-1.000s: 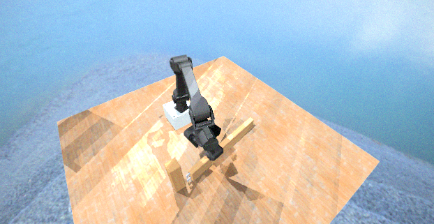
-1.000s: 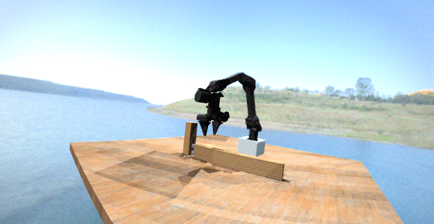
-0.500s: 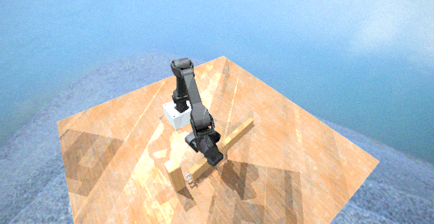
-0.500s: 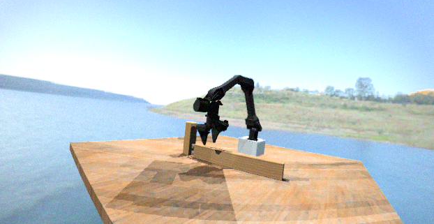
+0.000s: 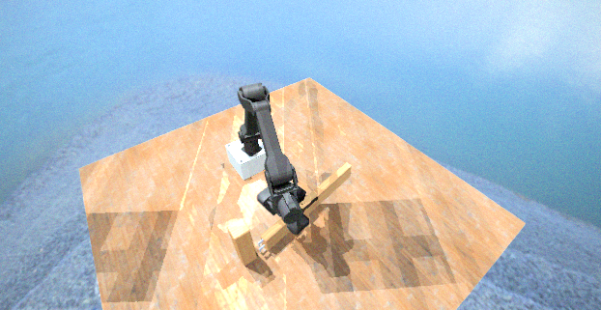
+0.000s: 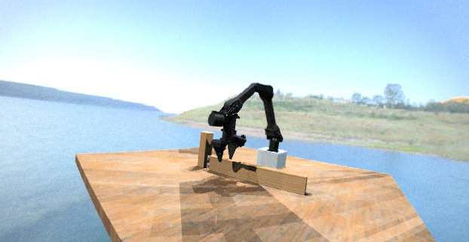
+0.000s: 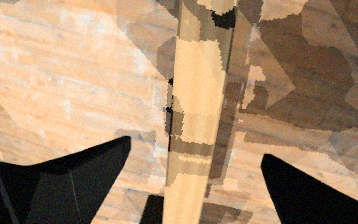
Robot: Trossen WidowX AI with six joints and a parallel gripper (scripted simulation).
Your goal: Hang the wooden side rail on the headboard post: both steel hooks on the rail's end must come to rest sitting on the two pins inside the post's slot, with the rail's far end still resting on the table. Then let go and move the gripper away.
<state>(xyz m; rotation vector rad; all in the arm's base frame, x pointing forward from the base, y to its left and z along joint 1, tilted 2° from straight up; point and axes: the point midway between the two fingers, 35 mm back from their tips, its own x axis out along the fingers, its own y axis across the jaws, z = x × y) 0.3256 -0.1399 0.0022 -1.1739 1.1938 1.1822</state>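
Right now the headboard post is 140 mm to the right of my gripper tip, 30 mm behind it and 20 mm above it.
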